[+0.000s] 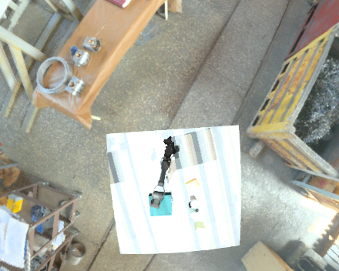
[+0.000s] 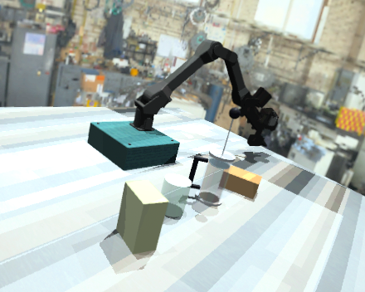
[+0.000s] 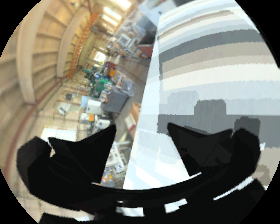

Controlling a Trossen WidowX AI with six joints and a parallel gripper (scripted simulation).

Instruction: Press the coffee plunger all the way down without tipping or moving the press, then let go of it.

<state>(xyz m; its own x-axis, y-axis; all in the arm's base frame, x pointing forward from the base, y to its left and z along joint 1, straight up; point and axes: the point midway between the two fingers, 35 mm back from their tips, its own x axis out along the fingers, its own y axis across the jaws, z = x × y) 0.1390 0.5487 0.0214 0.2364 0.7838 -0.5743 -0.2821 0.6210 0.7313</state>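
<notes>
My gripper tip is 590 mm to the left of the coffee press, 200 mm short of it and 50 mm below it. The rest, counted from my gripper tip: orange block: 430 mm to the right, 190 mm ahead, 50 mm below.
</notes>
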